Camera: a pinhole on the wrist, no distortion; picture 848 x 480 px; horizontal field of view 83.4 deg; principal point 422.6 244.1 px. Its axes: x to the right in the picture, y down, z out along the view. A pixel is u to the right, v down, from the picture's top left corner.
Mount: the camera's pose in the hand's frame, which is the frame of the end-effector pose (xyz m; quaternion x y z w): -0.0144 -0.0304 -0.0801 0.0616 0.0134 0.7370 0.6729
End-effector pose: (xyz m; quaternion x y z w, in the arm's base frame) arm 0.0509 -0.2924 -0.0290 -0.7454 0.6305 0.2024 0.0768
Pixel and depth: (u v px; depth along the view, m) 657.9 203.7 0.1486
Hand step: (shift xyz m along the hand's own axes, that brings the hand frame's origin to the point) 0.0079 0.0344 0.0714
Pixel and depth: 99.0 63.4 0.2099
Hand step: 0.0998 -0.1780 0.1096
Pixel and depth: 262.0 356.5 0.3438
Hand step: -0.0473 -0.1750 0.2609
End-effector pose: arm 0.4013 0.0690 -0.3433 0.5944 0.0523 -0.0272 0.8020
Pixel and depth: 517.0 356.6 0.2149
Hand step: -0.0450 -0.0064 0.1414
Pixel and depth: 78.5 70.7 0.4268
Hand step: 0.2128 -0.3494 0.3049
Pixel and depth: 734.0 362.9 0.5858
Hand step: -0.1287 0.2997 0.5440
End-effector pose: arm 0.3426 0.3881 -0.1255 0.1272 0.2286 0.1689 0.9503
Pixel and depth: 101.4 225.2 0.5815
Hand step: 0.1058 -0.4549 0.4658
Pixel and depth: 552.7 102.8 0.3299
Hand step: 0.1107 0.0476 0.2437
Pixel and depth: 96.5 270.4 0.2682
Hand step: 0.0161 -0.2313 0.1741
